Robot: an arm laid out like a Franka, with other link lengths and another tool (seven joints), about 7 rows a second.
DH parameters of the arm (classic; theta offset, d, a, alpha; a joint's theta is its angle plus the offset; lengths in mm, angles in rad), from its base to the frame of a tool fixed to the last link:
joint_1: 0 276.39 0 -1.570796
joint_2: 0 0 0 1.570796
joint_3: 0 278.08 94.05 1.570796
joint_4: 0 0 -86.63 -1.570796
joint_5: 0 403.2 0 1.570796
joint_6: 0 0 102.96 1.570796
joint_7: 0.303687 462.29 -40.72 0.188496
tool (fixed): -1.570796 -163.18 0 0
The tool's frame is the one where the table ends.
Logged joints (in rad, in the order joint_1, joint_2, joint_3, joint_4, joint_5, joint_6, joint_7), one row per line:
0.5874 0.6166 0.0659 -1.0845 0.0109 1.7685 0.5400
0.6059 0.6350 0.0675 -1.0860 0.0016 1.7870 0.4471
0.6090 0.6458 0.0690 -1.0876 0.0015 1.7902 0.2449
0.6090 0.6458 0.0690 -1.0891 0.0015 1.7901 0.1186
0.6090 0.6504 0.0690 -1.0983 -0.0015 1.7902 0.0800
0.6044 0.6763 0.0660 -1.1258 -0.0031 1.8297 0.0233
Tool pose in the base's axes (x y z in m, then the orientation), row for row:
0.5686 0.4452 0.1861 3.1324 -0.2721 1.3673
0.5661 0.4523 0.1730 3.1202 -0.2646 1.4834
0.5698 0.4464 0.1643 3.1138 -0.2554 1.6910
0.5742 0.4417 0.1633 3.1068 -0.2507 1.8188
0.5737 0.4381 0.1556 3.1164 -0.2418 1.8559
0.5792 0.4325 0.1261 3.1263 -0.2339 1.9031
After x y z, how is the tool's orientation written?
As angles about the fixed x, y, z axes (roll, pitch, yaw), in radians.
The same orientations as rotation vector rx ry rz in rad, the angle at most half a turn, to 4 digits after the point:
-2.2957 -1.8679 -0.3227
-2.1871 -1.9981 -0.3121
-1.9646 -2.2082 -0.2825
-1.8189 -2.3264 -0.2691
-1.7740 -2.3610 -0.2449
-1.7155 -2.4023 -0.2197

